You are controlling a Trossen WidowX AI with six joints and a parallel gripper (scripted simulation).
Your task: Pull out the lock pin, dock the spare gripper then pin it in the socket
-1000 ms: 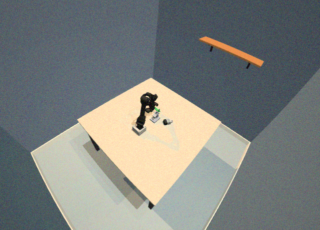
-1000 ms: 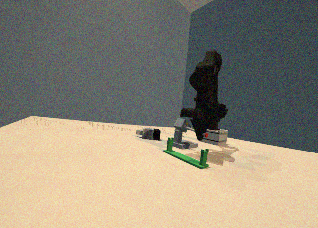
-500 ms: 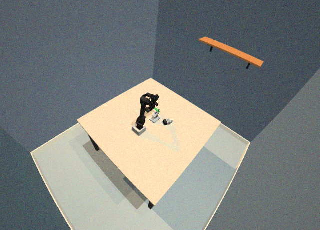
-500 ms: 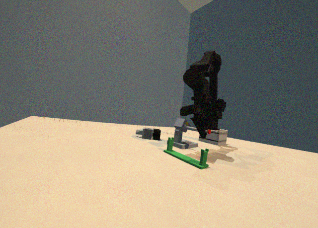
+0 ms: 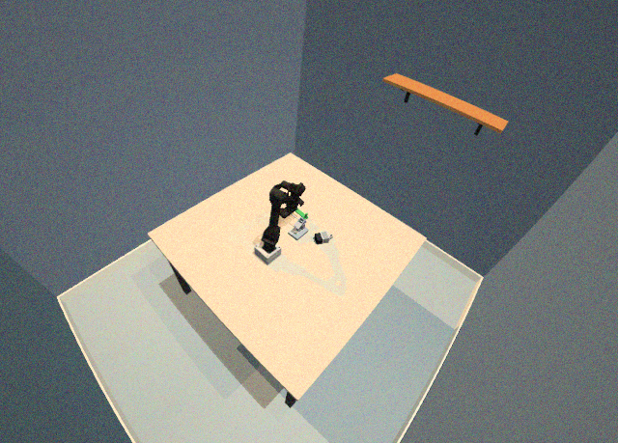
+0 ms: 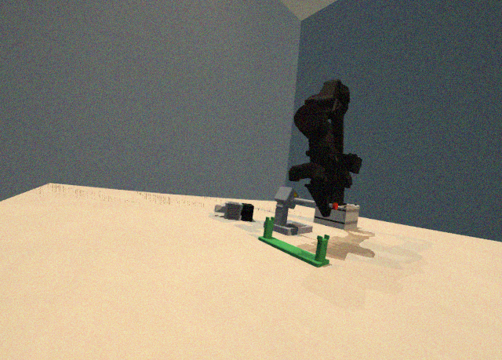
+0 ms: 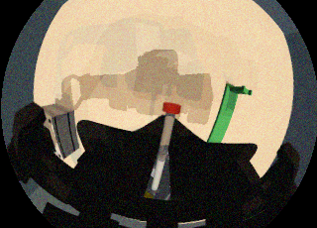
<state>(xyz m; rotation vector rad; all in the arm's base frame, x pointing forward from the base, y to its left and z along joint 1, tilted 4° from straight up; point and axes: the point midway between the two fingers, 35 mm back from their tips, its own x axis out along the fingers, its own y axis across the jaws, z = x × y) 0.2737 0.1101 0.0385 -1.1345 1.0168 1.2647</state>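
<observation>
The green cradle lies 11 cm ahead of my gripper tip and 3 cm below it. Also, from my gripper tip: spare gripper (5 cm ahead, 26 cm to the right, 4 cm below); grey mount (1 cm behind, 11 cm to the right, 1 cm below).
</observation>
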